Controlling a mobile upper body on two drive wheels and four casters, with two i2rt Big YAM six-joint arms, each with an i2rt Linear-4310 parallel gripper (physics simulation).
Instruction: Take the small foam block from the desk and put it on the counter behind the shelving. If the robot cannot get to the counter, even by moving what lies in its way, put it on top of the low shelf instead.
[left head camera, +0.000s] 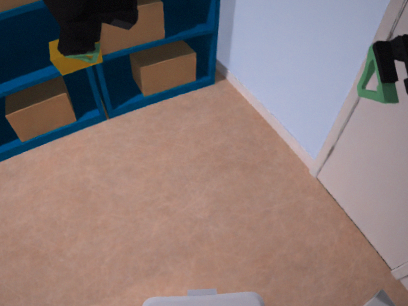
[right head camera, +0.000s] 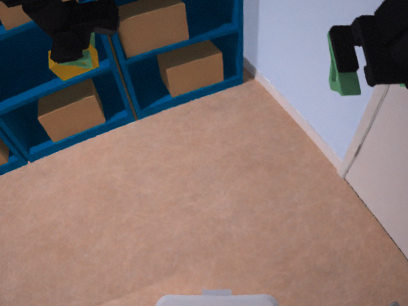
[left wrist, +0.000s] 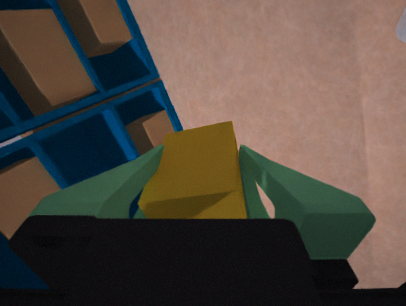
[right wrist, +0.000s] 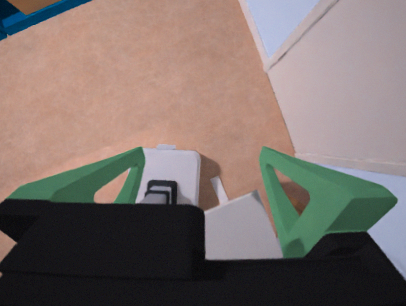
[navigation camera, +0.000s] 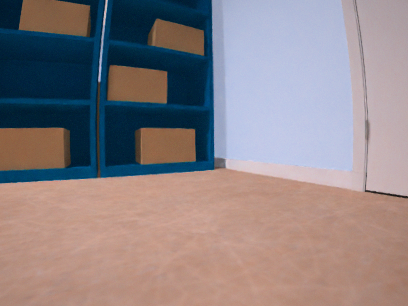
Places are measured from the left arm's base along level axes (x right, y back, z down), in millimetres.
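Where they show: left gripper, fingertip midpoint: (left head camera: 94, 51) (right head camera: 90, 57) (left wrist: 202, 153); right gripper, fingertip midpoint: (left head camera: 386, 90) (right head camera: 366, 82) (right wrist: 202, 153).
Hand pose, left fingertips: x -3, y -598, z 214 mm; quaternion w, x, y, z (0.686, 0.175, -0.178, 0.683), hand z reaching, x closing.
After its pixels a point has its place.
The yellow foam block (left head camera: 65, 64) {x -53, y -557, z 212 mm} (right head camera: 70, 71) {x -43, y -564, z 221 mm} (left wrist: 200, 162) {x 10, y -587, z 192 mm} is held between the green fingers of my left gripper (left wrist: 202, 153) {x -3, y -598, z 214 mm}, which is shut on it. In both head cameras the block is at the upper left, in front of the blue shelving (left head camera: 210, 60) {x 398, y -2020, z 1172 mm} (right head camera: 239, 55) {x 412, y -2004, z 1120 mm} (navigation camera: 210, 90) {x 415, y -2003, z 728 mm}. My right gripper (right wrist: 202, 153) {x 453, y -357, z 126 mm} is open, its fingers wide apart with no object between them, high above the floor and my own base. In the head cameras it is at the upper right. The desk, the counter and a low shelf do not show; I cannot tell what stands behind the shelving.
Brown boxes (left head camera: 165, 69) {x 50, y -1856, z 1137 mm} (right head camera: 192, 67) {x 55, y -1858, z 1116 mm} (navigation camera: 167, 146) {x 63, y -1862, z 1205 mm} sit in the shelving's compartments. Right of the shelving a pale blue wall (left head camera: 305, 65) {x 885, y -1409, z 790 mm} (navigation camera: 285, 75) {x 850, y -1487, z 744 mm} meets a light door (left head camera: 370, 180) {x 1160, y -769, z 1055 mm} (navigation camera: 387, 100) {x 1074, y -954, z 998 mm}. My base (left head camera: 202, 301) {x 224, y -285, z 1151 mm} (right wrist: 172, 167) {x 289, y -193, z 1150 mm} shows low in the left head and right wrist views.
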